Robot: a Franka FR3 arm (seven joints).
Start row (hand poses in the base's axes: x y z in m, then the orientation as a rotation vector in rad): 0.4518 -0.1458 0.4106 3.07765 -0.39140 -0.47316
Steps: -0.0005 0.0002 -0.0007 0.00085 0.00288 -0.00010; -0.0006 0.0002 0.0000 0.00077 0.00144 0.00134; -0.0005 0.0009 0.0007 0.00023 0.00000 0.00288; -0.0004 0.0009 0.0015 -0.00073 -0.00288 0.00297; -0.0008 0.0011 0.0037 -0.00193 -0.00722 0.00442; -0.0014 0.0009 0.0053 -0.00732 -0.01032 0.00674; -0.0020 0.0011 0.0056 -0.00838 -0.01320 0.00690; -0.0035 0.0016 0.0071 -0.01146 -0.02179 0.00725; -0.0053 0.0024 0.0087 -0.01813 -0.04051 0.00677; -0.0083 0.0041 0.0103 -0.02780 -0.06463 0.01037; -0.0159 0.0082 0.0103 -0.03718 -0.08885 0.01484; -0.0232 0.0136 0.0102 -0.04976 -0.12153 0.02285; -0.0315 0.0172 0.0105 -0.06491 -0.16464 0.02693; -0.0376 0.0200 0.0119 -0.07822 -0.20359 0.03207; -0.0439 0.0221 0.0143 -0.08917 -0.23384 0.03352; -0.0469 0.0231 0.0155 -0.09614 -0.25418 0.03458; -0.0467 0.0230 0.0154 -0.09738 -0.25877 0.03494; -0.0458 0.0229 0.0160 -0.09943 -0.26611 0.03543; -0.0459 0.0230 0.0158 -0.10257 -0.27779 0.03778; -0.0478 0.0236 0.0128 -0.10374 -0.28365 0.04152; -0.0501 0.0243 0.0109 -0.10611 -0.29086 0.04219
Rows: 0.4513 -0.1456 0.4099 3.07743 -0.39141 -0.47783; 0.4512 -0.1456 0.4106 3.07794 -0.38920 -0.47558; 0.4513 -0.1449 0.4113 3.07801 -0.38689 -0.47317; 0.4514 -0.1449 0.4121 3.07812 -0.38691 -0.46846; 0.4510 -0.1447 0.4143 3.07857 -0.38487 -0.46141; 0.4504 -0.1449 0.4159 3.07457 -0.38194 -0.45482; 0.4498 -0.1447 0.4162 3.07456 -0.38186 -0.45008; 0.4483 -0.1442 0.4177 3.07455 -0.38181 -0.43600; 0.4465 -0.1434 0.4193 3.07432 -0.38360 -0.40537; 0.4435 -0.1417 0.4209 3.07271 -0.37944 -0.36555; 0.4359 -0.1376 0.4209 3.07093 -0.37386 -0.32576; 0.4286 -0.1322 0.4208 3.06786 -0.36321 -0.27225; 0.4203 -0.1286 0.4211 3.06362 -0.35885 -0.20248; 0.4142 -0.1258 0.4225 3.05887 -0.35251 -0.13980; 0.4079 -0.1237 0.4249 3.05365 -0.35146 -0.09120; 0.4049 -0.1227 0.4261 3.05011 -0.35053 -0.05871; 0.4051 -0.1228 0.4260 3.04960 -0.35009 -0.05146; 0.4060 -0.1229 0.4266 3.04868 -0.34952 -0.03986; 0.4059 -0.1228 0.4264 3.04728 -0.34621 -0.02144; 0.4040 -0.1222 0.4234 3.04699 -0.34061 -0.01226; 0.4017 -0.1215 0.4215 3.04559 -0.33979 -0.00082
